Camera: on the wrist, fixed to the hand. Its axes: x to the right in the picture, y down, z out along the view.
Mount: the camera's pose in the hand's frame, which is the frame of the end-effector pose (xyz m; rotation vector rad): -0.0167 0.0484 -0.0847 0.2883 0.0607 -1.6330
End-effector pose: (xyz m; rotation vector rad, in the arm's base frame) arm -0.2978 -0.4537 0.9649 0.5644 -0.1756 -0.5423
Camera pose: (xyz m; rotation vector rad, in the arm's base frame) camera -0.2651 -0.3714 0.9207 0.9439 0.3363 -2.0981
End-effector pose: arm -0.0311 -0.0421 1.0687 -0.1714 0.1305 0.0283
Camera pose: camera -0.0603 -0.0093 0.9800 0.0492 0.0235 -1.6161
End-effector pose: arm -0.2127 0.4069 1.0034 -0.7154 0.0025 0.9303
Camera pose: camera -0.2335 0.3657 0.9158 -0.2747 -0.3397 -0.6516
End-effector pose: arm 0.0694 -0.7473 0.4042 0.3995 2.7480 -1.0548
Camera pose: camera 0.0948 -0.6587 0.4402 1.5268 -1.8503 1.1362
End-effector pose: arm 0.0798 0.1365 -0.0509 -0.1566 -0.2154 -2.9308
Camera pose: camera 0.0983 0.0796 -0.1297 -0.1289 0.4827 1.6697
